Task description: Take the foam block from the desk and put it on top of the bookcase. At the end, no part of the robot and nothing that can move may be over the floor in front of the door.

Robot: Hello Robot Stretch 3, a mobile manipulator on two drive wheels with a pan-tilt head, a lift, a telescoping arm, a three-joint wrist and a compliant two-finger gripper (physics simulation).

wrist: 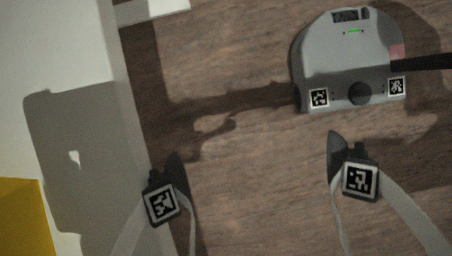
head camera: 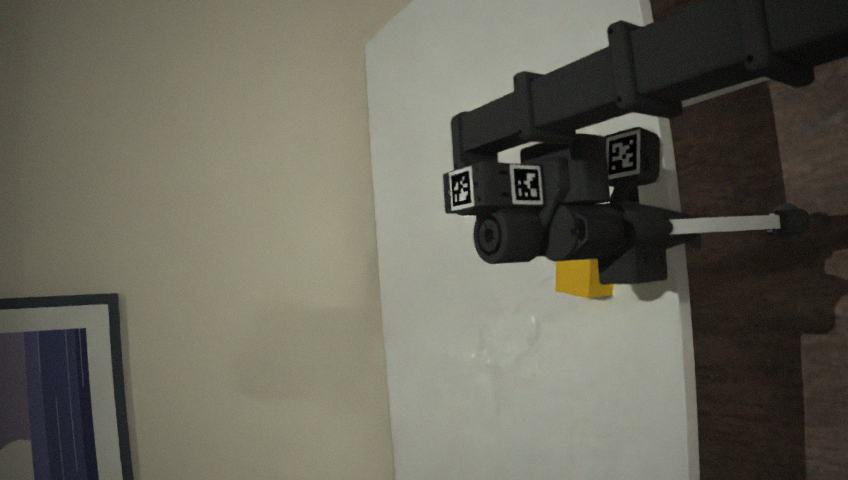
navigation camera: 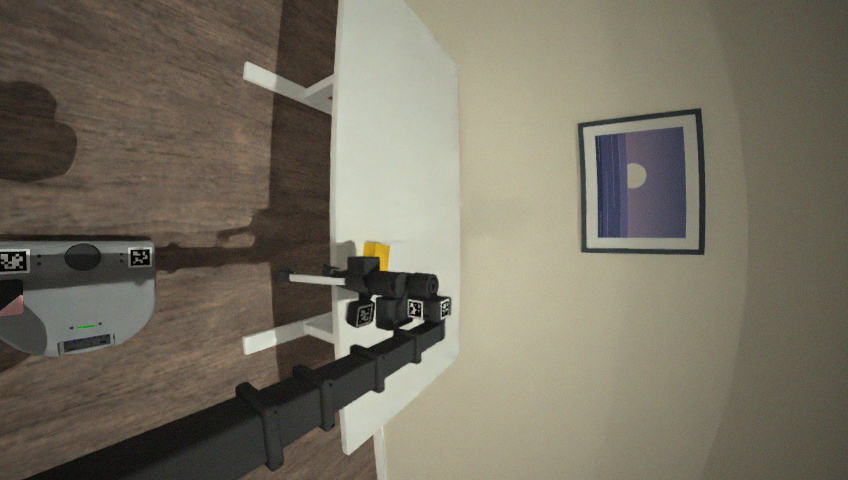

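Pixels of known places: gripper, fingertip midpoint: (head camera: pixel 748 226) (navigation camera: pixel 301 272); robot's base at its link origin: (navigation camera: pixel 84 255).
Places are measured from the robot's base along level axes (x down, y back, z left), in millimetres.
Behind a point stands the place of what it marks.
Note:
The yellow foam block (head camera: pixel 576 277) {x -766, y -23, z -576 mm} (navigation camera: pixel 376 249) {x -765, y -32, z -558 mm} (wrist: pixel 22 215) rests on the white desk (head camera: pixel 505 404) {x -720, y -226, z -794 mm} (navigation camera: pixel 392 118) {x -720, y -458, z -673 mm} (wrist: pixel 55 45). In the head view the wrist partly covers it; in the wrist view part of it shows at the lower left. My gripper (head camera: pixel 792 219) (navigation camera: pixel 283 274) (wrist: pixel 254 160) {x -687, y 21, z -378 mm} is open and empty. Its fingers point away from the wall, out past the desk's front edge and back toward my base. The block lies beside the wrist body, outside the fingers. The bookcase and the door do not show.
My extended arm (head camera: pixel 571 95) {x -1038, y 99, z -299 mm} (navigation camera: pixel 297 395) {x -1038, y 83, z -144 mm} reaches over the desk. My grey base (navigation camera: pixel 101 297) {x -160, y 112, z -36 mm} (wrist: pixel 345 60) stands on the wooden floor in front of the desk. White desk feet (navigation camera: pixel 270 339) stick out at floor level. A framed picture (head camera: pixel 113 356) {x -1283, y -131, z -1249 mm} (navigation camera: pixel 583 190) {x -1277, y -271, z -1241 mm} hangs on the wall behind.

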